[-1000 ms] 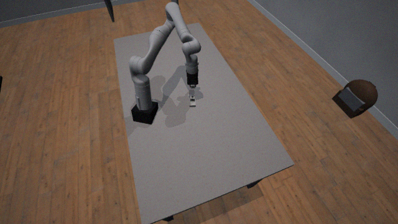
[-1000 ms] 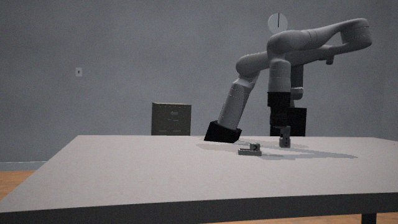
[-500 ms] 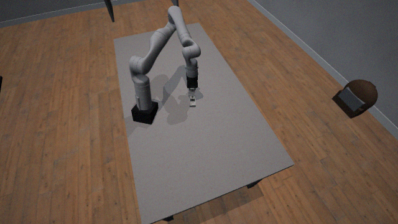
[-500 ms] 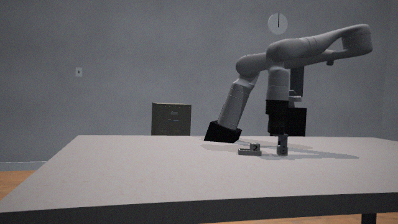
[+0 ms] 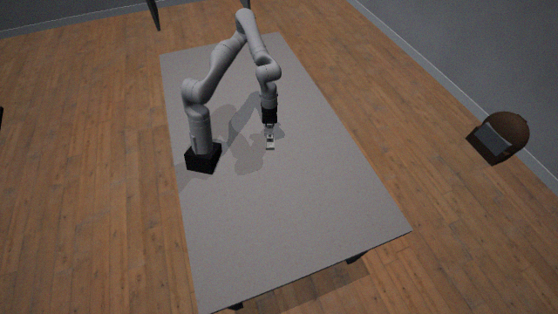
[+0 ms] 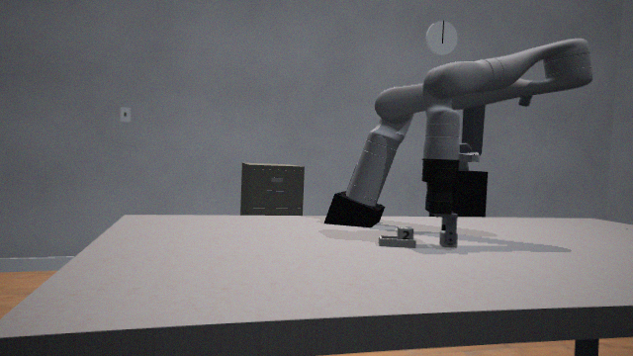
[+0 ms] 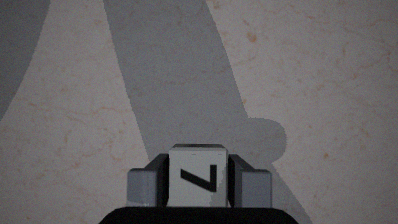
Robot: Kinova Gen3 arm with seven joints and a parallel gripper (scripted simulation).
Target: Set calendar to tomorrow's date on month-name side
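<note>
My hand is 1 cm above the digit cube. The rest, counted from my hand: calendar tray 5 cm behind, 10 cm to the right, 2 cm below.
</note>
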